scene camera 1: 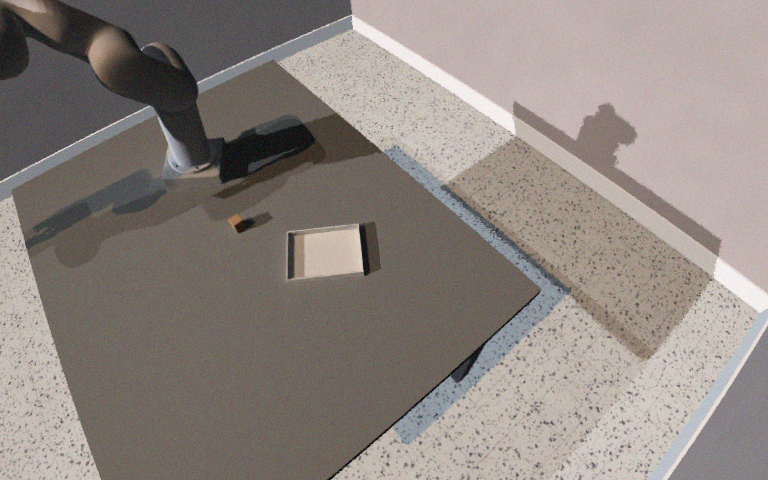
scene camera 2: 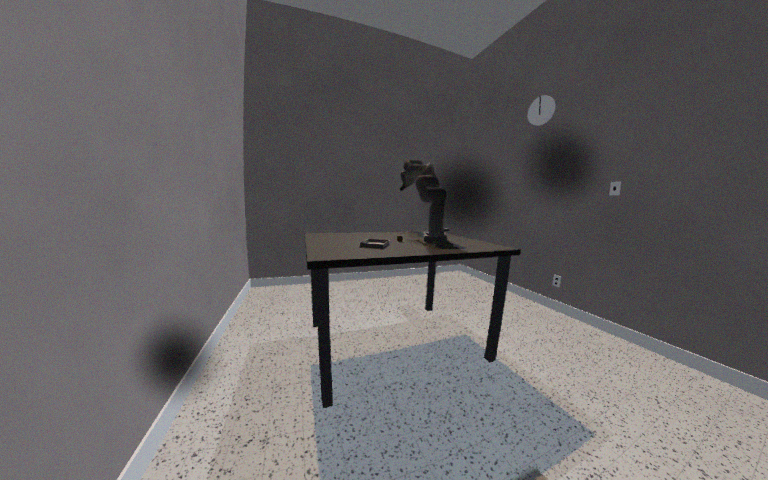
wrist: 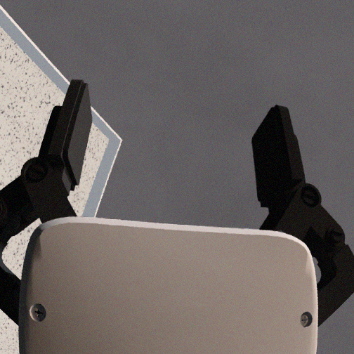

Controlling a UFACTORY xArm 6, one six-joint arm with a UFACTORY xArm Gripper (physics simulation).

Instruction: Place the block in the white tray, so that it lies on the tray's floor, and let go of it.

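Seen in the pictures: gripper, between the fingertips: [scene camera 2: 402,185]; arm's base, origin of its link: [scene camera 1: 193,157] [scene camera 2: 435,233].
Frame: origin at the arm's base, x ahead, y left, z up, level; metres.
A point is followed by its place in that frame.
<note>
A small orange block [scene camera 1: 236,222] {x 0.267, y 0.042, z -0.010 m} [scene camera 2: 399,238] {x 0.262, y 0.056, z -0.025 m} lies on the table between the arm's base and the tray, apart from both. The white tray [scene camera 1: 326,277] {x 0.496, y 0.174, z -0.030 m} [scene camera 2: 374,247] {x 0.449, y 0.281, z -0.042 m} lies on the table, and its floor shows bare in scene camera 1. My gripper [wrist: 178,108] is wide open, with nothing between its fingers; the wrist view shows wall and floor beyond them. In scene camera 2 it is raised well above the table, away from the block. The gripper is out of frame in scene camera 1.
The arm's base [scene camera 1: 189,161] {x 0.047, y -0.009, z 0.029 m} [scene camera 2: 434,237] {x 0.030, y 0.067, z -0.015 m} stands on the brown table [scene camera 1: 226,350] {x 0.543, y -0.077, z -0.043 m} [scene camera 2: 339,253] {x 0.627, y 0.427, z -0.043 m}, behind the block. Dark shadows of the arm fall on the table around the base. Walls [scene camera 1: 566,50] [scene camera 2: 351,141] stand around the table.
</note>
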